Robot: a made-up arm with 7 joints. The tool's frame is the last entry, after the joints. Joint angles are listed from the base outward. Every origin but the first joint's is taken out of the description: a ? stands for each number. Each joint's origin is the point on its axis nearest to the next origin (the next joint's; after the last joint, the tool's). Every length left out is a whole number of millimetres.
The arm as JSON. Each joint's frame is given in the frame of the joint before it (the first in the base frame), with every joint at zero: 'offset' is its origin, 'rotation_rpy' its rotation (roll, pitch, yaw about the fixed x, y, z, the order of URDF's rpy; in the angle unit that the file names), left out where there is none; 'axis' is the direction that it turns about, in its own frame. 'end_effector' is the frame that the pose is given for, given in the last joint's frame.
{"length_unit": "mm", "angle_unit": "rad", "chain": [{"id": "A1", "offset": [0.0, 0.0, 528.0], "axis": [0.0, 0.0, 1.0]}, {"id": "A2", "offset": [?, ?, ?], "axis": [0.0, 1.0, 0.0]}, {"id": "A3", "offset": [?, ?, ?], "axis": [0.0, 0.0, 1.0]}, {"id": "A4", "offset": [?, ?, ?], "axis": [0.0, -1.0, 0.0]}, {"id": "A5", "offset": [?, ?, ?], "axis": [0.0, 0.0, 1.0]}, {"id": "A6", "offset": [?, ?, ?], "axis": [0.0, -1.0, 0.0]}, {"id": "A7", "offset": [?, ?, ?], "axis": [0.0, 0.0, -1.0]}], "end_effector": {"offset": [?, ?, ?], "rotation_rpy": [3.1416, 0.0, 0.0]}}
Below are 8 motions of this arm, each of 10 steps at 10 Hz.
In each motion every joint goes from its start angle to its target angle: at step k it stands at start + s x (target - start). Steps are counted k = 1, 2, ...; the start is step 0. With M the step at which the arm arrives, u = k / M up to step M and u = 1 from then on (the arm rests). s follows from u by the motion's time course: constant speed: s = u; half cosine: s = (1 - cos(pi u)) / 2; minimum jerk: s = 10 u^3 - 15 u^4 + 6 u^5.
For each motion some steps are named. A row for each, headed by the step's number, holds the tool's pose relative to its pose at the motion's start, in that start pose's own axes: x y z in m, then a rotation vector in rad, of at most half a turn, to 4 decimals.
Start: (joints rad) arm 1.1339 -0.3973 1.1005 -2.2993 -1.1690 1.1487 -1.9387
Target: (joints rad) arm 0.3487 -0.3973 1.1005 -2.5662 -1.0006 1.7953 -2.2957
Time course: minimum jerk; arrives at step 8
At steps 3, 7, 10:
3: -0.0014 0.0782 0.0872 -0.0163 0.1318 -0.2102
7: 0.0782 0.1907 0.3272 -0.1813 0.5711 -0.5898
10: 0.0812 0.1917 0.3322 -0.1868 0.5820 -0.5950

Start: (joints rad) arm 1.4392 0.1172 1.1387 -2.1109 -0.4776 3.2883 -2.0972
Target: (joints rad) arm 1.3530 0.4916 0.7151 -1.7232 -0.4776 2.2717 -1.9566
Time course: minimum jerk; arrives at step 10
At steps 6, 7, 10:
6: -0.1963 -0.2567 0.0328 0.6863 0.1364 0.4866
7: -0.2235 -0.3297 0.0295 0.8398 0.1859 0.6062
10: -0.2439 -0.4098 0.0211 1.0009 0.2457 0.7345

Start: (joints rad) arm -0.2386 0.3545 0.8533 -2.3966 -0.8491 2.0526 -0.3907
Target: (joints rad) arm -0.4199 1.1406 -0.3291 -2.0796 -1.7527 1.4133 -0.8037
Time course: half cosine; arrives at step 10
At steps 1, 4, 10:
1: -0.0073 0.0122 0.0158 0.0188 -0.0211 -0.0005
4: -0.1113 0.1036 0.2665 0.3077 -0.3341 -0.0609
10: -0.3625 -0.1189 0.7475 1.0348 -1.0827 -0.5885

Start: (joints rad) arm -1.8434 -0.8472 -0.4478 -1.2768 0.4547 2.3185 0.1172
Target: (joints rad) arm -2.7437 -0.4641 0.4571 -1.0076 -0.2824 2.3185 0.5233
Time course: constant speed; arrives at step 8
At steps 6, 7, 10:
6: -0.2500 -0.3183 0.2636 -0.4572 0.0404 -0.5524
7: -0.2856 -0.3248 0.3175 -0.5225 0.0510 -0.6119
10: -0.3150 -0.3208 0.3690 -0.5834 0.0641 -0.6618

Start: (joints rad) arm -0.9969 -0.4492 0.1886 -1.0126 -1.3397 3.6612 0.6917
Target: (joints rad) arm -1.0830 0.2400 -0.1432 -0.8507 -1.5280 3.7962 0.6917
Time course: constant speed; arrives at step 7
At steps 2, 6, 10:
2: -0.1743 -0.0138 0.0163 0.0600 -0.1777 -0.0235
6: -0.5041 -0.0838 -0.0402 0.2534 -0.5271 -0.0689
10: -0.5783 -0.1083 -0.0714 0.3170 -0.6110 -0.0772

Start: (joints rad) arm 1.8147 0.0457 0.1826 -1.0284 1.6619 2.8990 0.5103
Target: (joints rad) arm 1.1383 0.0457 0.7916 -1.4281 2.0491 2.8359 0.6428
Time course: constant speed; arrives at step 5
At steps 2, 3, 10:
2: 0.0673 0.0612 -0.0011 -0.0756 0.0798 0.2388
3: 0.0985 0.0923 -0.0076 -0.1024 0.1255 0.3587
10: 0.1549 0.1546 -0.0314 -0.1333 0.2271 0.5972

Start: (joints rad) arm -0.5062 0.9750 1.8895 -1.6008 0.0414 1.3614 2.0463
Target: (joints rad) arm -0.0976 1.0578 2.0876 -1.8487 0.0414 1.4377 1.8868
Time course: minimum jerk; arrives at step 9
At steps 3, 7, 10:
3: -0.0531 -0.0263 0.0592 -0.0984 0.0295 -0.1251
7: -0.2159 -0.0315 0.2699 -0.4333 0.1049 -0.5503
10: -0.2306 -0.0249 0.2918 -0.4691 0.1107 -0.5958

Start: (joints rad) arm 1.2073 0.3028 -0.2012 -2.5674 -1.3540 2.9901 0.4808
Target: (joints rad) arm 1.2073 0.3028 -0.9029 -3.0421 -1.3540 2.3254 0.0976
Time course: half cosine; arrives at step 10
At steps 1, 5, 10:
1: -0.0087 0.0009 0.0043 -0.0025 -0.0300 0.0034
5: -0.1788 -0.0164 0.0565 0.0676 -0.5980 0.0554
10: -0.3227 -0.1026 0.0529 0.3797 -1.1022 0.0850

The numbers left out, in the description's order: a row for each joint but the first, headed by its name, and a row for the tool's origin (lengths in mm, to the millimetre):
A2: 0.0 0.0 0.0
A3: 0.0 0.0 471.0
A4: 74.0 0.0 0.0
A5: -105.0 0.0 490.0
A6: 0.0 0.0 0.0
A7: 67.0 0.0 0.0
tool: 0.0 0.0 0.0

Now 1 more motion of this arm.
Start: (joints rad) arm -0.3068 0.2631 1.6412 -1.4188 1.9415 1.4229 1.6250
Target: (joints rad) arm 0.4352 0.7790 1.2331 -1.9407 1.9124 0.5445 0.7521
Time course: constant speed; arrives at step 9
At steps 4, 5, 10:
4: 0.1899 -0.0502 -0.0884 -0.3177 -0.3793 -0.0974
5: 0.2521 -0.0576 -0.1003 -0.3654 -0.5064 -0.1159
10: 0.5294 -0.0326 -0.1020 -0.3618 -1.0901 -0.1489

